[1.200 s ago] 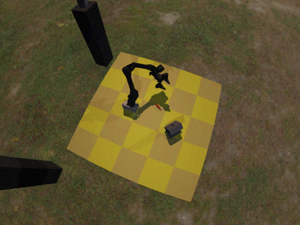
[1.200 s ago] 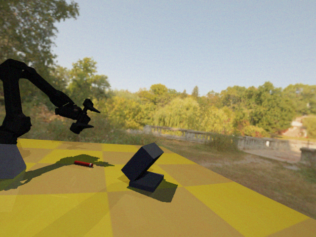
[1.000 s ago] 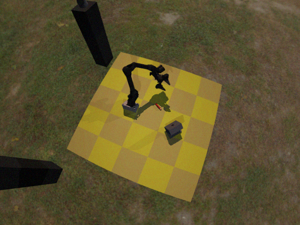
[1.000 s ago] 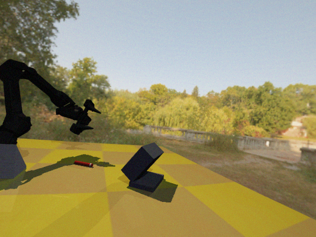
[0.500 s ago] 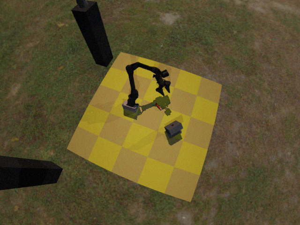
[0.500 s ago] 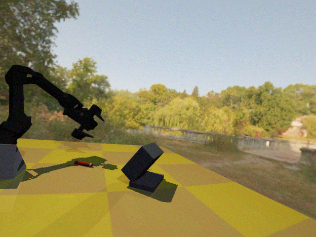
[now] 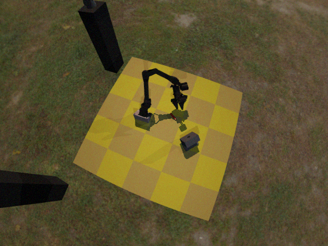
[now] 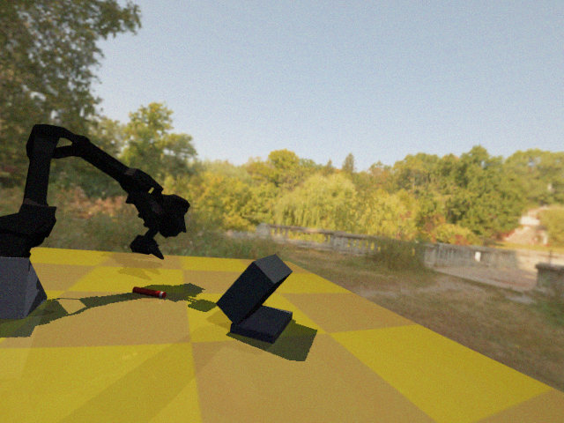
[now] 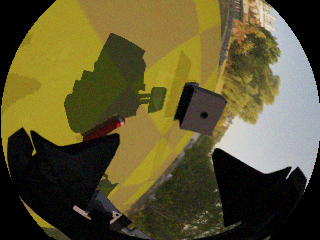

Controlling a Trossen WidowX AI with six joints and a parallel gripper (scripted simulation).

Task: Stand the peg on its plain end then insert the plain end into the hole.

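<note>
The red peg is 110 mm below my gripper tip, 50 mm to the right of it and 30 mm behind it. The rest, counted from my gripper tip: flat dark foot: 220 mm to the right, 190 mm ahead, 110 mm below; dark sloped panel: 200 mm to the right, 170 mm ahead, 40 mm below.
</note>
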